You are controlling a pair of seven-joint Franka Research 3 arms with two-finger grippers.
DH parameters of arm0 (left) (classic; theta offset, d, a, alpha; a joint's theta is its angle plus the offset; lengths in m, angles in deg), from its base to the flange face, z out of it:
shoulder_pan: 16.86 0.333 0 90
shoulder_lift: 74.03 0 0 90
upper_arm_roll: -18.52 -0.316 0.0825 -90
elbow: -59.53 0 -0.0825 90
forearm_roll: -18.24 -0.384 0 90
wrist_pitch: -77.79 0 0.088 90
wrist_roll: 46.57 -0.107 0 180
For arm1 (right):
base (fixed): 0 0 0 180
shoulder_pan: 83.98 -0.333 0 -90
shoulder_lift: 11.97 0 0 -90
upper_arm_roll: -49.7 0.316 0.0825 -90
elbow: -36.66 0 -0.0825 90
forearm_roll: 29.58 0.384 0 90
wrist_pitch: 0.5 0 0.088 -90
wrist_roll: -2.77 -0.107 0 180
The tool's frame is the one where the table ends.
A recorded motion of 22 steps. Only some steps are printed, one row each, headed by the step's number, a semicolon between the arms.
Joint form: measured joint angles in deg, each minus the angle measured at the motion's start. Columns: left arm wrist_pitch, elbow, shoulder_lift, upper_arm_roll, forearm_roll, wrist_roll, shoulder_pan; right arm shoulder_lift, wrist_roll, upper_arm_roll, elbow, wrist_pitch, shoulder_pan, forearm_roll.
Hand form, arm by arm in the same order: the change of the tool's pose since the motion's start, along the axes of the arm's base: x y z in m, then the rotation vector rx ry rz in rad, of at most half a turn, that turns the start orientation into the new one. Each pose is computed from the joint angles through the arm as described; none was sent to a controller.
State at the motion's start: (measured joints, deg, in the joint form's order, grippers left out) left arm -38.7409 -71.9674 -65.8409 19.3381 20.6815 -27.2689 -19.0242; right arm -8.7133 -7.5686 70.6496 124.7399 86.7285 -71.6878 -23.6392
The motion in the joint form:
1: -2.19 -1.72 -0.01 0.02 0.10 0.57 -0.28; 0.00 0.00 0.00 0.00 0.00 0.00 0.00
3: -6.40 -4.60 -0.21 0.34 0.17 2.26 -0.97; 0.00 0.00 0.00 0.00 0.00 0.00 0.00
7: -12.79 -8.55 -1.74 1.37 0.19 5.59 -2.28; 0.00 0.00 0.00 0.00 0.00 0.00 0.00
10: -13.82 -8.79 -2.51 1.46 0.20 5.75 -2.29; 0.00 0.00 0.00 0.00 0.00 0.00 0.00
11: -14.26 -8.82 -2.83 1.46 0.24 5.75 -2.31; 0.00 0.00 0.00 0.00 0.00 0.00 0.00
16: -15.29 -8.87 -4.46 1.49 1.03 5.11 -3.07; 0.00 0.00 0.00 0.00 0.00 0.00 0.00
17: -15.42 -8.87 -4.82 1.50 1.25 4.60 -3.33; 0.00 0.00 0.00 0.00 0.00 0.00 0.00
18: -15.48 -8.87 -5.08 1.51 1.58 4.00 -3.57; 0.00 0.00 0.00 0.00 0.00 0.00 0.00
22: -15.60 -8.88 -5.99 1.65 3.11 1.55 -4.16; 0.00 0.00 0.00 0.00 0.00 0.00 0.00
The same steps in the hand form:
1: -0.0036 -0.0022 -0.0104 0.0002 -0.0077 0.0070; 0.0000 0.0000 0.0000 0.0000 0.0000 0.0000
3: -0.0095 -0.0097 -0.0282 0.0037 -0.0265 0.0221; 0.0000 0.0000 0.0000 0.0000 0.0000 0.0000
7: -0.0188 -0.0271 -0.0611 0.0117 -0.0412 0.0431; 0.0000 0.0000 0.0000 0.0000 0.0000 0.0000
10: -0.0182 -0.0279 -0.0676 0.0120 -0.0414 0.0448; 0.0000 0.0000 0.0000 0.0000 0.0000 0.0000
11: -0.0176 -0.0281 -0.0698 0.0114 -0.0429 0.0452; 0.0000 0.0000 0.0000 0.0000 0.0000 0.0000
16: -0.0169 -0.0348 -0.0819 0.0019 -0.0306 0.0309; 0.0000 0.0000 0.0000 0.0000 0.0000 0.0000
17: -0.0171 -0.0370 -0.0846 -0.0012 -0.0265 0.0203; 0.0000 0.0000 0.0000 0.0000 0.0000 0.0000
18: -0.0173 -0.0392 -0.0866 -0.0058 -0.0228 0.0098; 0.0000 0.0000 0.0000 0.0000 0.0000 0.0000
22: -0.0185 -0.0455 -0.0939 -0.0268 -0.0081 -0.0252; 0.0000 0.0000 0.0000 0.0000 0.0000 0.0000

